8 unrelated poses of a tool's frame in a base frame.
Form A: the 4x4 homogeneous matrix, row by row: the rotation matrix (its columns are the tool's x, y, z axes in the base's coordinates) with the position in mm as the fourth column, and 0 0 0 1 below. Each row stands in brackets.
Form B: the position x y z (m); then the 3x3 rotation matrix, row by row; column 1 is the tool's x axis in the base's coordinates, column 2 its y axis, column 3 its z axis. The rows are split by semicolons. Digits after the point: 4 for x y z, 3 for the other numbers.
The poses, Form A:
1: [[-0.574 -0.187 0.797 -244.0], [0.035 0.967 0.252 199.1], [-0.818 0.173 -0.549 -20.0], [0 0 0 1]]
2: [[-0.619 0.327 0.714 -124.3], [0.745 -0.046 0.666 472.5], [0.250 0.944 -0.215 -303.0], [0 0 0 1]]
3: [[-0.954 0.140 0.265 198.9], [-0.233 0.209 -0.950 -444.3], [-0.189 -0.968 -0.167 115.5], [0 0 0 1]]
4: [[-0.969 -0.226 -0.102 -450.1], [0.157 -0.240 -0.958 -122.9], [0.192 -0.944 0.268 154.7], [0 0 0 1]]
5: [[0.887 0.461 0.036 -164.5], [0.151 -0.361 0.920 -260.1], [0.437 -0.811 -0.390 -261.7], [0 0 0 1]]
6: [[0.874 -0.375 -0.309 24.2], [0.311 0.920 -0.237 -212.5], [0.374 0.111 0.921 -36.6], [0 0 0 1]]
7: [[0.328 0.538 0.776 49.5], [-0.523 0.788 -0.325 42.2], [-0.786 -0.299 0.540 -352.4], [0 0 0 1]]
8: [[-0.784 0.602 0.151 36.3], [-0.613 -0.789 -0.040 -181.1], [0.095 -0.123 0.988 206.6], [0 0 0 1]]
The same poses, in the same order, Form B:
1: -0.2440 0.1991 -0.0200; -0.574 -0.187 0.797; 0.035 0.967 0.252; -0.818 0.173 -0.549
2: -0.1243 0.4725 -0.3030; -0.619 0.327 0.714; 0.745 -0.046 0.666; 0.250 0.944 -0.215
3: 0.1989 -0.4443 0.1155; -0.954 0.140 0.265; -0.233 0.209 -0.950; -0.189 -0.968 -0.167
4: -0.4501 -0.1229 0.1547; -0.969 -0.226 -0.102; 0.157 -0.240 -0.958; 0.192 -0.944 0.268
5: -0.1645 -0.2601 -0.2617; 0.887 0.461 0.036; 0.151 -0.361 0.920; 0.437 -0.811 -0.390
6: 0.0242 -0.2125 -0.0366; 0.874 -0.375 -0.309; 0.311 0.920 -0.237; 0.374 0.111 0.921
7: 0.0495 0.0422 -0.3524; 0.328 0.538 0.776; -0.523 0.788 -0.325; -0.786 -0.299 0.540
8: 0.0363 -0.1811 0.2066; -0.784 0.602 0.151; -0.613 -0.789 -0.040; 0.095 -0.123 0.988
